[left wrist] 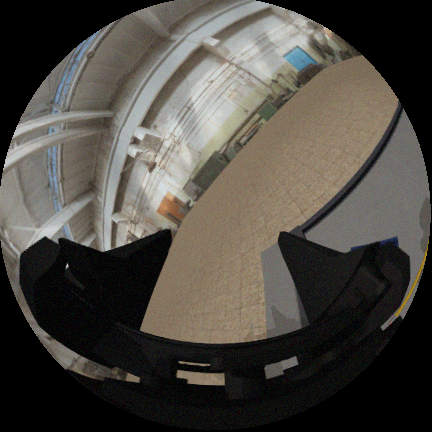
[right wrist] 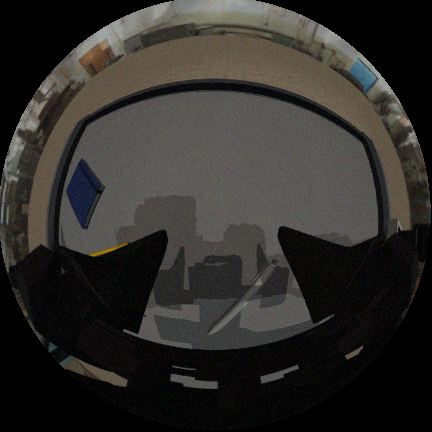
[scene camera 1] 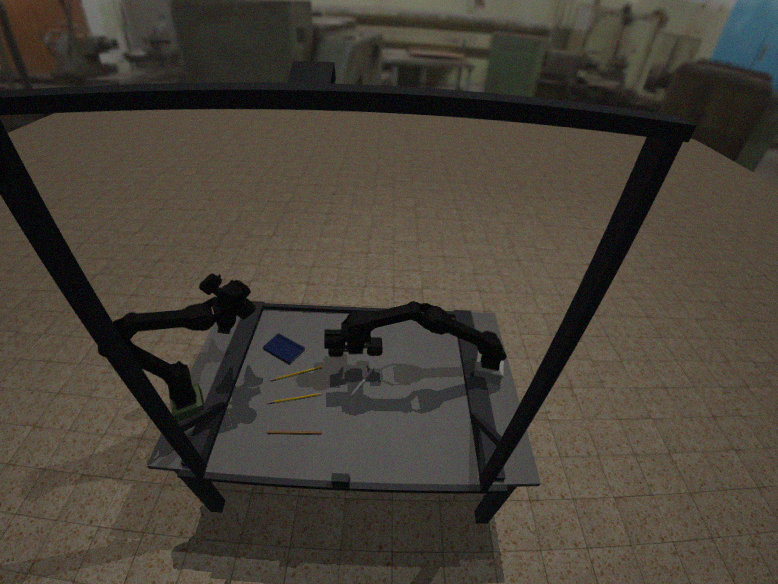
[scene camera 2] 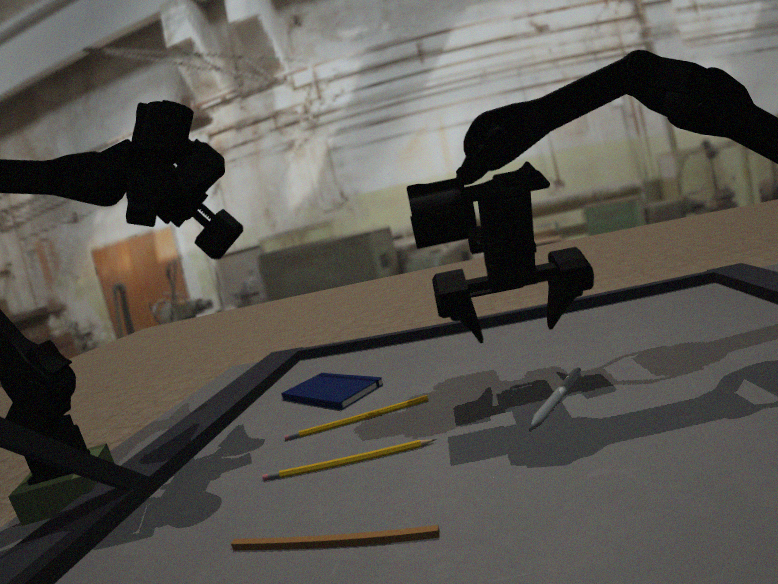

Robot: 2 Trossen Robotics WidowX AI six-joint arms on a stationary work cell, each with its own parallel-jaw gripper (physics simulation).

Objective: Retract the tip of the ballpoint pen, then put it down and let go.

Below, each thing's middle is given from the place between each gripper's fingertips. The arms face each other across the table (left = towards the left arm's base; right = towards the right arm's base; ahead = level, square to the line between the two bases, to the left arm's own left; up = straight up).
The ballpoint pen (scene camera 2: 545, 409) is 100 mm behind my right hand, 50 mm below it and 10 mm to the right of it. Also, from my right hand: blue notebook (scene camera 2: 336, 391): 270 mm to the left, 100 mm ahead, 50 mm below.
I see my left gripper 30 mm past the blue notebook, 140 mm to the left of it and 320 mm above it. From my left hand the other things lie so: ballpoint pen 230 mm behind, 430 mm to the right, 320 mm below.
